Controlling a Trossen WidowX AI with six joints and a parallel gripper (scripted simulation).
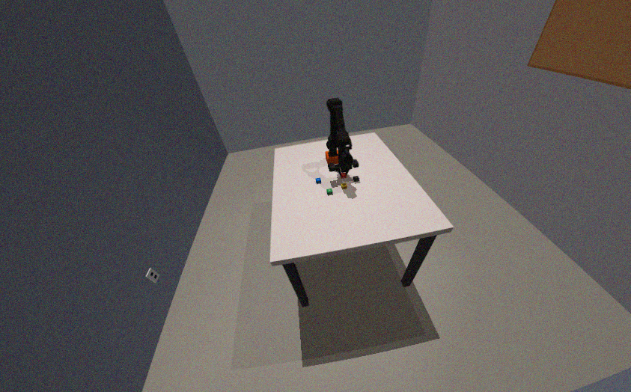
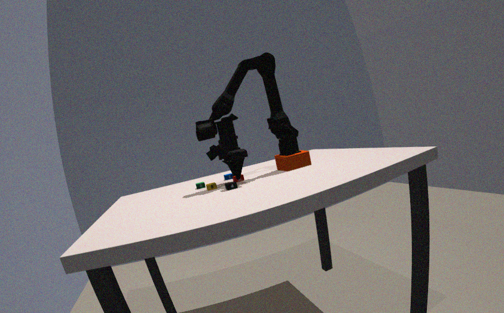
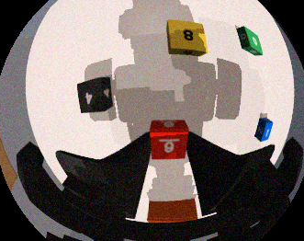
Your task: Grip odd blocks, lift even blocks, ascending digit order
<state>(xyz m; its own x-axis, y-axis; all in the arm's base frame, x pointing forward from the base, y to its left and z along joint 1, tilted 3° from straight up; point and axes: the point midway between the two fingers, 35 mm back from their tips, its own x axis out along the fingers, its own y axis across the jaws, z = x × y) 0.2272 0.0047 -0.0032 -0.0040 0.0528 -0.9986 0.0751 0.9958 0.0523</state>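
The red block lies right at my gripper tip. Also, from my gripper tip: blue block: 17 cm to the right, 2 cm behind, 1 cm below; then yellow block: 9 cm ahead, 3 cm to the right, 1 cm below; then black block: 7 cm to the left, 5 cm ahead, 1 cm below.
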